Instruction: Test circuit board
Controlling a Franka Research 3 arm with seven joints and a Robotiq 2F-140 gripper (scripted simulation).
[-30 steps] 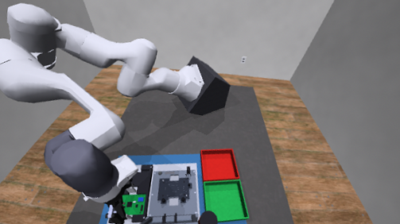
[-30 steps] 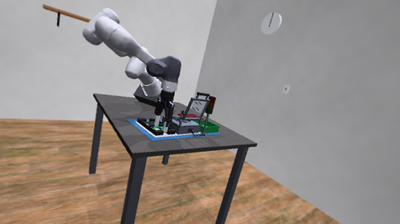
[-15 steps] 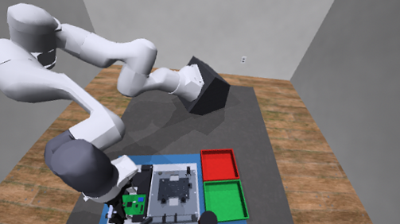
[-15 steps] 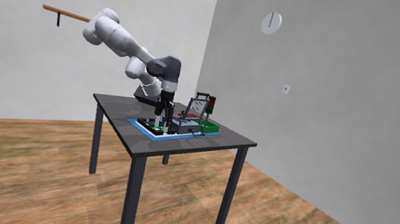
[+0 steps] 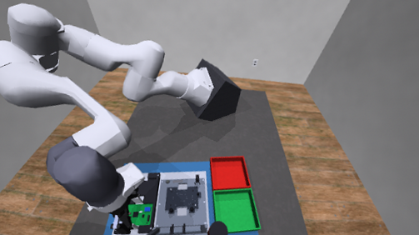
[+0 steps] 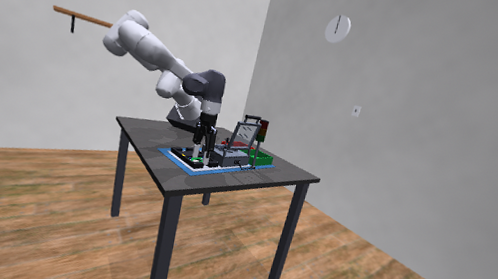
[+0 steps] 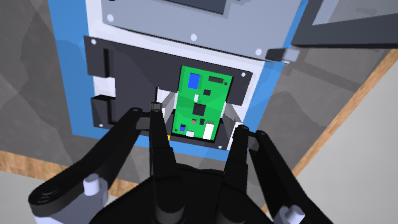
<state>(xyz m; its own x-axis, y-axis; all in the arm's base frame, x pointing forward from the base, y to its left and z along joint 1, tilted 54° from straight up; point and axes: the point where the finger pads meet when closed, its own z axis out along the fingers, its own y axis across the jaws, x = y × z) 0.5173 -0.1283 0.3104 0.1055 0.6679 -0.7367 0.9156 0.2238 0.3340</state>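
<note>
The green circuit board lies 20 mm below my hand. The rest, counted from my hand: latch hook 240 mm to the left, 70 mm behind, 50 mm above; then clear lid 160 mm to the left, 140 mm above, 100 mm ahead; then dark plate 180 mm to the left, 30 mm above, 10 mm behind.
</note>
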